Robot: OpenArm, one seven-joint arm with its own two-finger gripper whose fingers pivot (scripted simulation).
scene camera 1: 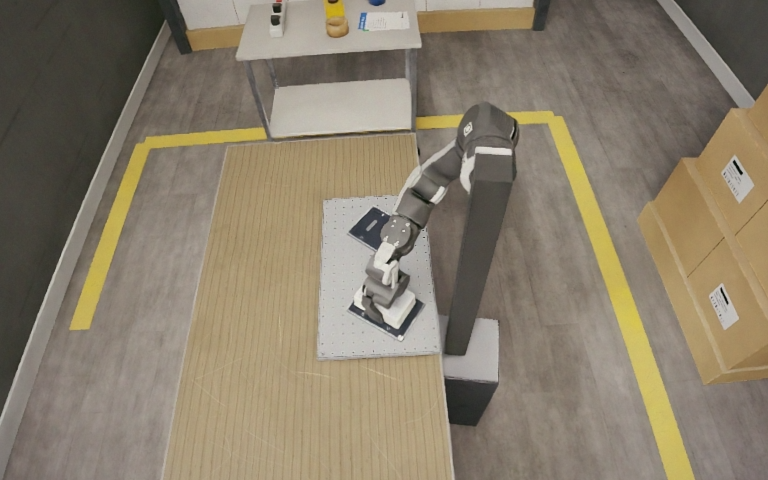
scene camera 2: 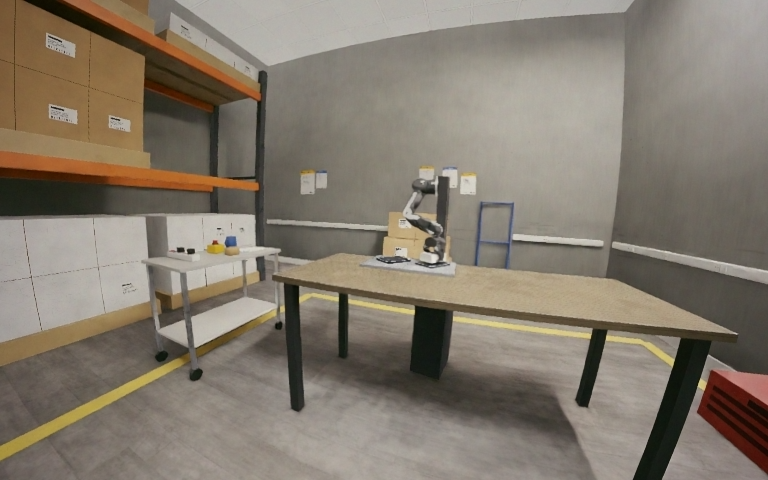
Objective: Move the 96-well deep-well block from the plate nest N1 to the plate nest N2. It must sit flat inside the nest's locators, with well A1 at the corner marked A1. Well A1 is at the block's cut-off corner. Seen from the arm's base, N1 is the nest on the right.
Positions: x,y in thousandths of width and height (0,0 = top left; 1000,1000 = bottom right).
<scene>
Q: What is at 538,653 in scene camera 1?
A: A plate nest.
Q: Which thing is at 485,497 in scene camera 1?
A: A plate nest.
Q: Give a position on a 96-well deep-well block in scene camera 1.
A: At 523,641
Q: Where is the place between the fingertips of my gripper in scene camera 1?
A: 501,630
</scene>
